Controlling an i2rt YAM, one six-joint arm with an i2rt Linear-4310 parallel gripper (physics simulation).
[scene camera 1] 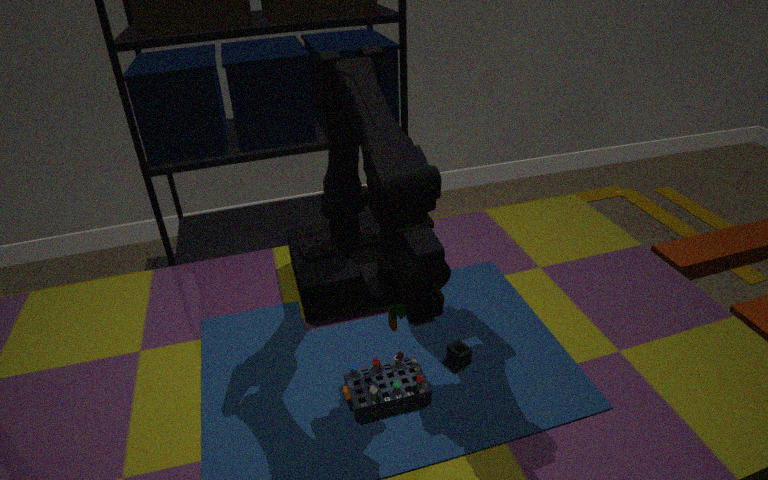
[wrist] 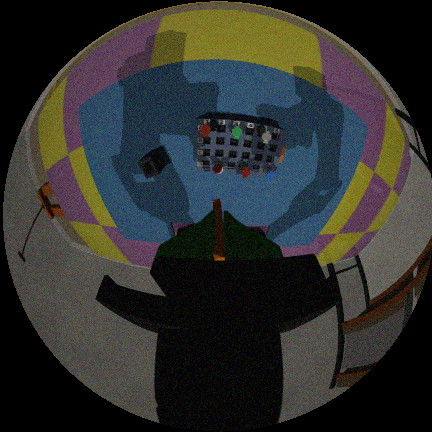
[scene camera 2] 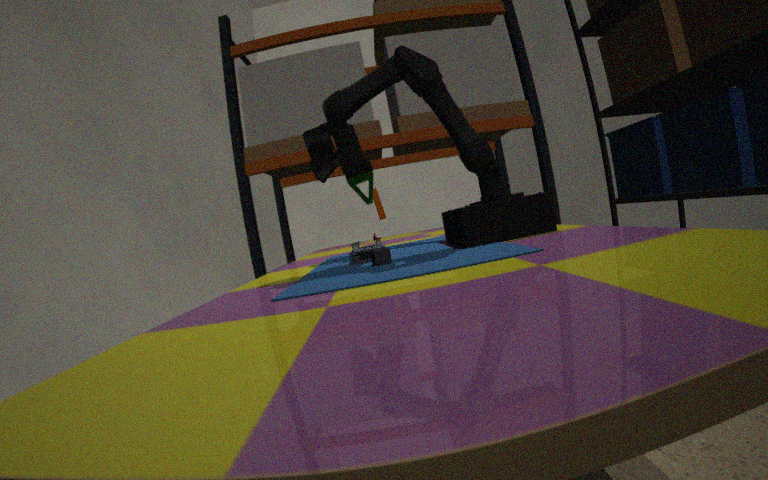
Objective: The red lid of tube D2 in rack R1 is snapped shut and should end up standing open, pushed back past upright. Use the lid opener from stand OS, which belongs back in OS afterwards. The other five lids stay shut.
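Frame: origin at the arm's base, x back, y left, z down, level; millimetres.
Seen in the pictures: gripper, fingertip midpoint: (scene camera 1: 396,316) (wrist: 218,216) (scene camera 2: 370,203); arm's base, link origin: (scene camera 1: 346,243) (scene camera 2: 494,202).
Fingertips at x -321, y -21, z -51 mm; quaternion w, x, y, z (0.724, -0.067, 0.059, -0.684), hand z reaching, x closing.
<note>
Offsets run from my fingertips to a thing's top centre. Level surfaces: height alone.
Rack R1 {dz +75, dx -24, dy -34 mm} (scene camera 1: 360,415) (scene camera 2: 380,259) (wrist: 225,149) is a dark grid block on the blue mat {dz +139 mm} (scene camera 1: 239,362) (wrist: 250,88). The red lid of tube D2 {dz +75, dx -3, dy +3 mm} (scene camera 1: 399,355) (wrist: 217,168) sits in the row nearest the arm. It stands higher than the other lids, with a pale rim showing beside it. It also shows in scene camera 2 as a red lid {dz +78, dx -5, dy +3 mm} (scene camera 2: 374,236) sticking up. My gripper (scene camera 1: 398,310) (scene camera 2: 365,190) (wrist: 219,215) is shut on the orange lid opener {dz -36, dx +18, dy +2 mm} (scene camera 1: 393,323) (scene camera 2: 378,204) (wrist: 217,229). It hangs well above the mat, between the rack and the arm base.
Stand OS {dz +107, dx -8, dy +116 mm} (scene camera 1: 458,354) (wrist: 153,162), a small black cube, stands empty on the mat to the right of the rack in scene camera 1. The other lids are red {dz +91, dx -58, dy +14 mm} (wrist: 205,130), green {dz +91, dx -54, dy -24 mm} (wrist: 236,131), white {dz +91, dx -49, dy -62 mm} (wrist: 266,137), red {dz +91, dx +6, dy -36 mm} (wrist: 245,172) and blue {dz +91, dx +11, dy -75 mm} (wrist: 271,174). Shelving stands behind the arm.
</note>
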